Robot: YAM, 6 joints.
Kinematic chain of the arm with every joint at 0, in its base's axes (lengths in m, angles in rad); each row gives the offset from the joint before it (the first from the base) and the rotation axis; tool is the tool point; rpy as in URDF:
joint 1: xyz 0 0 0.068 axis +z
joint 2: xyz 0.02 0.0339 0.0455 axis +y
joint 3: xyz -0.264 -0.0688 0 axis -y
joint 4: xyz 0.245 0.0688 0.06 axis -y
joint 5: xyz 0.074 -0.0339 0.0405 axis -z
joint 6: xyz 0.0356 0 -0.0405 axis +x
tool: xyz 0 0 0 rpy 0 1.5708 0
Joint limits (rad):
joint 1: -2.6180..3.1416
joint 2: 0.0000..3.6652
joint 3: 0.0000..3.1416
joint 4: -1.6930..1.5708
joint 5: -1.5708..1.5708
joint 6: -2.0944..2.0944
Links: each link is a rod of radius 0.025 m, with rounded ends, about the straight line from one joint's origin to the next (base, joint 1, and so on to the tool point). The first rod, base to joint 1, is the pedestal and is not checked.
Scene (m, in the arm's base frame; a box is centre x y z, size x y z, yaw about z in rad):
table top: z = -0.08
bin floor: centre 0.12 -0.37 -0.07 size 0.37 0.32 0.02 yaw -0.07
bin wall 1: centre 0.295 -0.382 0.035 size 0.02 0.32 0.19 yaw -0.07
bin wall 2: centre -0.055 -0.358 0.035 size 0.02 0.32 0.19 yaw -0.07
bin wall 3: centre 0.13 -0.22 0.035 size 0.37 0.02 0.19 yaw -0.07
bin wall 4: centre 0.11 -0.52 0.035 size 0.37 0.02 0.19 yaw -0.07
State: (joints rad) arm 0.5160 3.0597 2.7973 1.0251 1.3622 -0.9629
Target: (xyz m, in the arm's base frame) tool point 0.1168 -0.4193 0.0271
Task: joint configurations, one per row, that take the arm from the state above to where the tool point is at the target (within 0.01 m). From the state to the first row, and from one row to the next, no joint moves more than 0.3 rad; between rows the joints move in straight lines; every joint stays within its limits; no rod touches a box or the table.
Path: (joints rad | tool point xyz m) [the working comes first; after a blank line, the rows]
Joints at the target: -1.2172 2.5516 1.2430 1.1430 1.5708 -0.9629
Straight joint move there: touches bin wall 1, bin wall 3.

1: 0.2271 2.9002 2.5465 1.0593 1.3970 -0.9629 | 0.5808 0.0982 0.2000
2: -0.0617 2.7407 2.2957 1.0935 1.4317 -0.9629 | 0.5697 -0.0705 0.2129
3: -0.3506 2.5812 2.0449 1.1277 1.4665 -0.9629 | 0.5038 -0.2219 0.2235
4: -0.6395 2.4217 1.7941 1.1619 1.5013 -0.9629 | 0.3943 -0.3375 0.2312
5: -0.9284 2.2622 1.5433 1.1961 1.5360 -0.9629 | 0.2585 -0.4049 0.2352
6: -1.2172 2.1026 1.2924 1.2303 1.5708 -0.9629 | 0.1168 -0.4193 0.2351
7: -1.2172 2.3271 1.2677 1.1866 1.5708 -0.9629 | 0.1213 -0.4315 0.1306
8: -1.2172 2.5516 1.2430 1.1430 1.5708 -0.9629 | 0.1168 -0.4193 0.0271

